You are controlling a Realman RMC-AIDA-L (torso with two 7-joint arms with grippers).
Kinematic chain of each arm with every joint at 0, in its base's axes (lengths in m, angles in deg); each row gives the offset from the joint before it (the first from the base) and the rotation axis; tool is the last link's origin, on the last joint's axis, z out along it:
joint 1: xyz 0 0 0.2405 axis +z
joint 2: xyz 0 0 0 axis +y
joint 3: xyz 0 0 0.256 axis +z
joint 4: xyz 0 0 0 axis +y
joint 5: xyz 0 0 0.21 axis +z
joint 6: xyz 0 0 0 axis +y
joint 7: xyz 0 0 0.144 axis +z
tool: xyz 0 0 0
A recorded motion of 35 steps. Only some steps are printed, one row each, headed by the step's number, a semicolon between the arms.
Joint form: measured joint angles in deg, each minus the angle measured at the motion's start. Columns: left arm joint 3, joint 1, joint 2, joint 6, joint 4, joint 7, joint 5; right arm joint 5, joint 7, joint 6, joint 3, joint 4, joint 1, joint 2.
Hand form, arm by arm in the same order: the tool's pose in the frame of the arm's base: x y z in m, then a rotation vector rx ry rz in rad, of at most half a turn. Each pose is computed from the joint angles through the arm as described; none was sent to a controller.
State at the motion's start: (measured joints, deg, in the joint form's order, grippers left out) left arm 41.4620 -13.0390 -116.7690 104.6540 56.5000 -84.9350 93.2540; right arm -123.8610 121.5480 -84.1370 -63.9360 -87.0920 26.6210 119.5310
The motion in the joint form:
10: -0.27 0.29 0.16 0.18 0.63 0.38 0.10; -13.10 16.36 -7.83 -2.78 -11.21 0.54 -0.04
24: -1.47 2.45 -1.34 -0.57 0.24 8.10 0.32; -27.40 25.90 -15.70 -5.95 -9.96 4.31 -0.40
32: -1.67 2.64 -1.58 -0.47 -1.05 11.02 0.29; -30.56 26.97 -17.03 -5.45 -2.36 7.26 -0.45
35: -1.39 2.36 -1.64 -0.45 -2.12 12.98 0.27; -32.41 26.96 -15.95 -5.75 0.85 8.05 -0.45
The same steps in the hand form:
10: -0.2740 0.2644 0.0937 -2.5485 -0.4794 -0.9751; 0.1450 0.3432 0.0743 -2.5597 0.6673 -0.0414
24: -0.2839 0.2542 0.0879 -2.4941 -0.3790 -0.9378; 0.1609 0.3419 0.0708 -2.4556 0.8718 -0.3749
32: -0.2864 0.2519 0.0840 -2.4847 -0.3452 -0.9387; 0.1758 0.3478 0.0591 -2.4529 0.9931 -0.4870
35: -0.2862 0.2522 0.0803 -2.4877 -0.3166 -0.9419; 0.1837 0.3517 0.0538 -2.4367 1.0185 -0.5329

